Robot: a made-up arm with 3 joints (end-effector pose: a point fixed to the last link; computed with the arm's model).
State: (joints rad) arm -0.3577 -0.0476 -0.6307
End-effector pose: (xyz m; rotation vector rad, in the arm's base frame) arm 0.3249 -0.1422 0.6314 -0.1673 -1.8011 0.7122
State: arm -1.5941 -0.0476 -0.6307
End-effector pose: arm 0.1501 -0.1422 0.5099 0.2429 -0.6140 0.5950
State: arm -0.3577 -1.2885 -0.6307
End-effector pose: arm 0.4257 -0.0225 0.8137 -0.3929 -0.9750 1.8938
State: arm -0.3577 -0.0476 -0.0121
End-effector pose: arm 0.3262 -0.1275 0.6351 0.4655 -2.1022 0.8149
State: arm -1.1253 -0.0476 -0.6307
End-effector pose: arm 0.2333 -0.1422 0.5288 0.1014 -1.0658 0.6568
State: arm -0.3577 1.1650 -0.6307
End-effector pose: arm 0.2945 0.0028 0.4483 0.1036 -2.0972 -0.6592
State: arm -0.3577 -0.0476 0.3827
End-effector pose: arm 0.3228 -0.1194 0.6395 0.9091 -2.2352 0.8562
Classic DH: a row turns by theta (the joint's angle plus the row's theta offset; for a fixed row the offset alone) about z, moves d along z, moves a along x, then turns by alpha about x. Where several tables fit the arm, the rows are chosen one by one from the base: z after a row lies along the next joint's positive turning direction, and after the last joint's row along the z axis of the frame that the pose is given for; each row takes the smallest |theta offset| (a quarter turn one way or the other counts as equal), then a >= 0, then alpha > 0; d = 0 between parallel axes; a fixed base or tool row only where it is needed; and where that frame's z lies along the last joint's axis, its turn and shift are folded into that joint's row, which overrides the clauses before.
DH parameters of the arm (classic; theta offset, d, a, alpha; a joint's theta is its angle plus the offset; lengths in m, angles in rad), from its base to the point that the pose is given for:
base (fixed): 0 0.6935 0.1521 1.5708
joint 1: 1.5677 -0.116 0.0196 1.3259
joint 2: -1.2945 0.2097 -0.2028 -1.387
joint 3: 1.4688 0.0274 -0.0196 -2.055
tool (fixed): -0.4954 -0.0175 0 0

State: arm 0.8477 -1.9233 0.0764
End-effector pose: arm 0.1585 0.1030 1.0086 -0.9806 -0.9580 2.1032
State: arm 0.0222 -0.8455 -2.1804
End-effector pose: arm 0.3156 -0.1039 0.8686 -2.1302 -0.8412 0.5937
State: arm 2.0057 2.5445 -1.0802
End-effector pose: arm 0.1064 0.2469 0.9781 -2.1120 1.2815 0.2689
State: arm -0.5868 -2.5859 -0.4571
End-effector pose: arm 0.4595 0.2102 0.6646 -0.0381 0.5052 2.6522
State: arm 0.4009 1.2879 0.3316
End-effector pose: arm 0.4150 0.0276 0.6267 -0.6960 2.2881 0.3761
